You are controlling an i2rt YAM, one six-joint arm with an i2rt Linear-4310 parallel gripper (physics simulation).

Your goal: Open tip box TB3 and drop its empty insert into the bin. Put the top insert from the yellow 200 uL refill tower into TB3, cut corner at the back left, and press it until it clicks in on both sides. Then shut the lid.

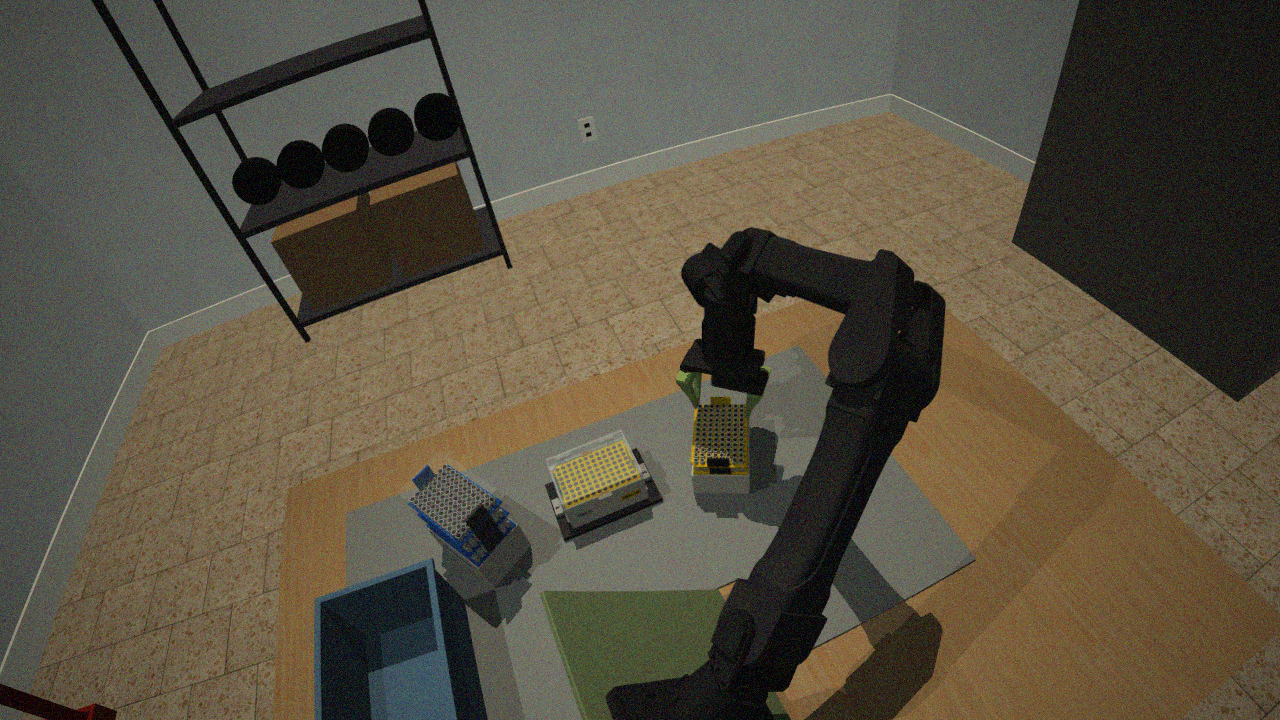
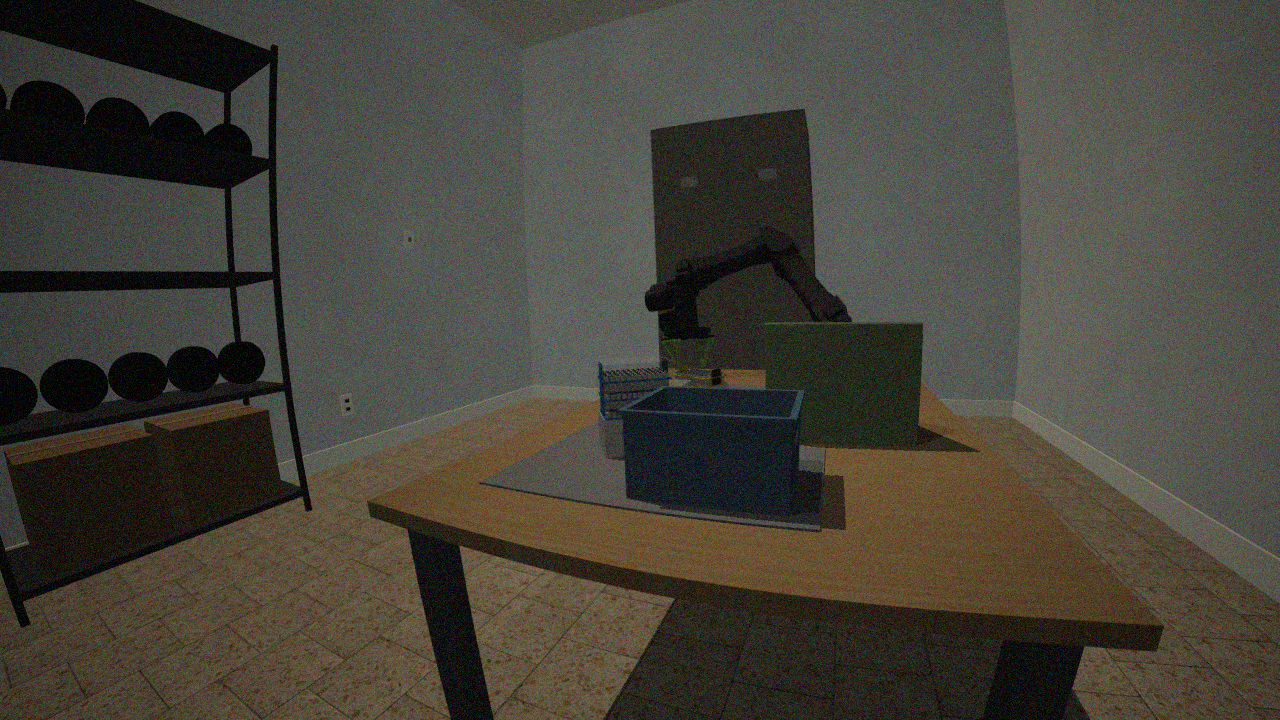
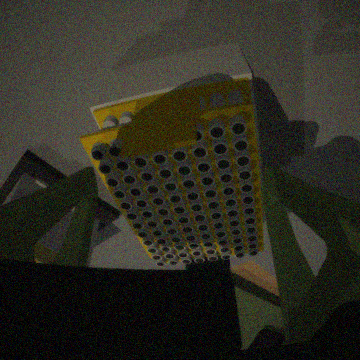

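Note:
The yellow refill tower [image 1: 720, 436] [image 3: 185, 190] stands upright on the grey mat, with rows of dark holes in its top insert and a clear base below. My gripper [image 1: 721, 391] [image 3: 179, 177] is open, with one green finger on each side of the tower's far end. Contact between fingers and insert cannot be told. A clear tip box [image 1: 597, 474] with a yellow perforated insert sits in a black holder [image 1: 613, 522] left of the tower; clear edges rise behind it. Its label is unreadable and its lid's state is unclear. The blue bin [image 1: 460, 653] [image 2: 707, 456] stands at the mat's near left.
A blue tube-rack-like tower [image 1: 460, 505] [image 2: 633, 389] stands left of the tip box, near the bin. A tall green block [image 1: 635, 635] [image 2: 845, 385] stands near the arm's base. The grey mat [image 1: 626, 559] lies on the wooden table [image 1: 1011, 465].

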